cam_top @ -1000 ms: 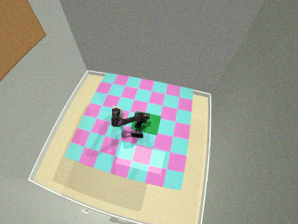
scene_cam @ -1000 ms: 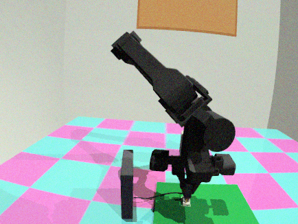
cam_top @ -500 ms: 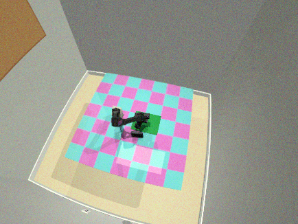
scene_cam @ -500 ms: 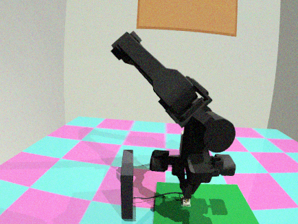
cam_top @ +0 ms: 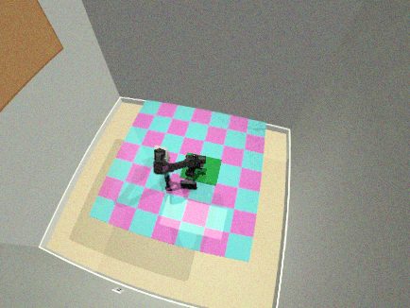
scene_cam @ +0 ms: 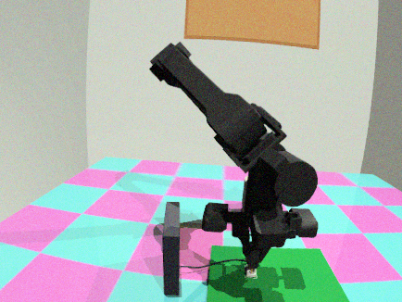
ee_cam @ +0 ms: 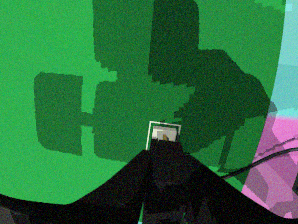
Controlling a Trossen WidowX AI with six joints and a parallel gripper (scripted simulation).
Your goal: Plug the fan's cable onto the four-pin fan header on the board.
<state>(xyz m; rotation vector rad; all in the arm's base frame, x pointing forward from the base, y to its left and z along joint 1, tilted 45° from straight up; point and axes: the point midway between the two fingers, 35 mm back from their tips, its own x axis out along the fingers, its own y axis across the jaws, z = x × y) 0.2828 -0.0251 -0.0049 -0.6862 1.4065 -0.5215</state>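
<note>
The white four-pin fan header lies 1 cm behind my gripper tip and 4 cm below it. The rest, counted from my gripper tip: black fan (2 cm ahead, 13 cm to the right, 2 cm above); then green board (5 cm ahead, 5 cm to the left, 5 cm below); then black plug (1 cm behind, 1 cm above).
</note>
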